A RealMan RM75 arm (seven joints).
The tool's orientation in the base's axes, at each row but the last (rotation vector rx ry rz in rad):
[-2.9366 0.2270 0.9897]
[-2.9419 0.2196 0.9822]
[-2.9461 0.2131 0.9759]
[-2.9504 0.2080 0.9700]
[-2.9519 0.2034 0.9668]
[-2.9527 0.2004 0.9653]
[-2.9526 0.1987 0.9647]
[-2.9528 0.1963 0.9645]
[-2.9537 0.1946 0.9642]
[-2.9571 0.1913 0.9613]
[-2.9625 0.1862 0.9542]
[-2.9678 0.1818 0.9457]
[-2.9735 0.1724 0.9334]
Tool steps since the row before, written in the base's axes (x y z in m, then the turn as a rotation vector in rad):
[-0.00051 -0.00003 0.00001 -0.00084 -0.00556 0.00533]
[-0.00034 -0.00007 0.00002 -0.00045 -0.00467 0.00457]
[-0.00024 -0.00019 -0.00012 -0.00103 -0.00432 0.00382]
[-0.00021 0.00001 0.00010 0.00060 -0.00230 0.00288]
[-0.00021 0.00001 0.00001 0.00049 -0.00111 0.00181]
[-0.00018 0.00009 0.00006 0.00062 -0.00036 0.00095]
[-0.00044 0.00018 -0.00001 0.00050 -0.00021 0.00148]
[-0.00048 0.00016 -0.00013 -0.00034 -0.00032 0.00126]
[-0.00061 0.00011 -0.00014 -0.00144 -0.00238 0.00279]
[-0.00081 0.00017 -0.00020 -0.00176 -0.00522 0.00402]
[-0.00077 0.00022 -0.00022 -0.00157 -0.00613 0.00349]
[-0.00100 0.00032 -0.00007 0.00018 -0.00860 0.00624]
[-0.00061 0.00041 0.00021 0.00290 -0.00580 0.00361]
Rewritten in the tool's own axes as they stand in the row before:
[-0.00040 0.00011 0.00030 -0.00318 0.00570 -0.00418]
[-0.00027 0.00012 0.00018 -0.00252 0.00475 -0.00374]
[-0.00010 0.00022 0.00022 -0.00258 0.00447 -0.00277]
[-0.00023 0.00002 0.00004 -0.00096 0.00224 -0.00283]
[-0.00017 0.00002 0.00012 -0.00055 0.00106 -0.00182]
[-0.00019 -0.00006 0.00006 -0.00002 0.00029 -0.00115]
[-0.00037 -0.00012 0.00028 -0.00045 0.00016 -0.00150]
[-0.00033 -0.00010 0.00040 -0.00098 0.00038 -0.00084]
[-0.00042 -0.00003 0.00048 -0.00254 0.00258 -0.00157]
[-0.00055 -0.00007 0.00065 -0.00321 0.00545 -0.00255]
[-0.00052 -0.00013 0.00064 -0.00265 0.00632 -0.00229]
[-0.00080 -0.00020 0.00065 -0.00256 0.00861 -0.00567]
[-0.00066 -0.00034 0.00020 0.00088 0.00549 -0.00492]

